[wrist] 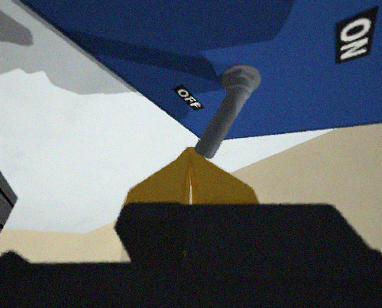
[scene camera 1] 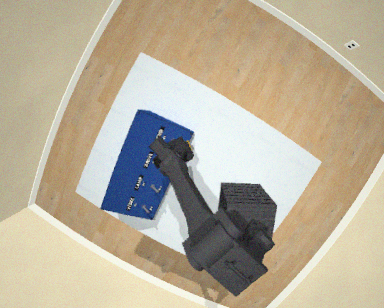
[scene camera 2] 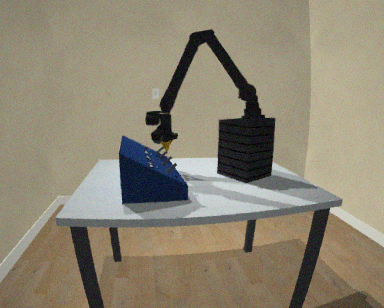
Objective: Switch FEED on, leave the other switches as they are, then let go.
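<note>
The blue sloped switch panel stands on the table. In the wrist view a grey lever, at the FEED end, leans to the panel's low edge, on the side of the OFF label; the ON label is farther up. My gripper is shut and empty. Its yellow fingertips are right beside the lever's free end; whether they touch is unclear. In scene camera 1 the arm hides the FEED and DRIVE levers. The LAMP lever and VALVE lever lean to the low side.
The white table carries the panel and the black ribbed pedestal under the arm's base. The DRIVE label, LAMP label and VALVE label run down the panel from the FEED end.
</note>
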